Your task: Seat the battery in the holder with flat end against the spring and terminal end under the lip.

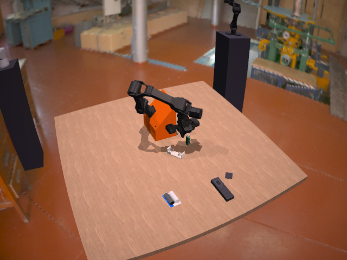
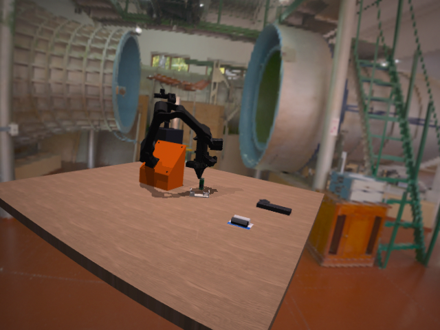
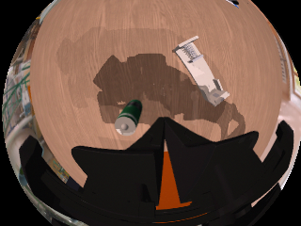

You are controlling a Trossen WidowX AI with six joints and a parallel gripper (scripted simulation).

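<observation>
Now: gripper tip 4 cm to the right of the battery, 3 cm above it and 1 cm past it. The rest, counted from my gripper tip: battery door (32 cm ahead, 14 cm to the left, 7 cm below); black remote (40 cm ahead, 6 cm to the left, 5 cm below).
</observation>
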